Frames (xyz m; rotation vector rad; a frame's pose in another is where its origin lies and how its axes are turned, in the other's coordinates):
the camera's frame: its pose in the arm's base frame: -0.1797 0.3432 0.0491 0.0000 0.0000 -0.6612
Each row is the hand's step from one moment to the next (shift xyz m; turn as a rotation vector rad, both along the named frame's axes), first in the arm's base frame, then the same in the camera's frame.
Working: the arm's base frame: its pose in the camera's frame: 0.3526 -0.1605 -0.0491 0.0000 0.0000 0.6612

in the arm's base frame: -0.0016 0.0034 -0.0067 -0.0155 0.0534 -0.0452
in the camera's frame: -0.0034 0.0017 -0.0067 -0.0450 0.0326 -0.0452
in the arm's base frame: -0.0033 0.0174 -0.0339 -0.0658 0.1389 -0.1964
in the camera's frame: -0.0133 0.0117 -0.0339 -0.1372 0.0692 -0.1964
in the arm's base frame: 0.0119 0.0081 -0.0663 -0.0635 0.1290 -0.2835
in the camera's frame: 0.0044 0.0137 -0.0663 -0.1293 0.0628 -0.2835
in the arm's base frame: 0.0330 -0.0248 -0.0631 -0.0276 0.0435 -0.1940
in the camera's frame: 0.0413 0.0007 -0.0631 -0.0485 0.0174 -0.1940
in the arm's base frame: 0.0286 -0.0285 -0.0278 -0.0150 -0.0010 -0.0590
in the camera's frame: 0.0401 -0.0049 -0.0278 -0.0112 -0.0100 -0.0590
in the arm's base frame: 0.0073 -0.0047 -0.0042 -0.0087 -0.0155 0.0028
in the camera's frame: 0.0086 0.0008 -0.0042 0.0027 -0.0176 0.0028
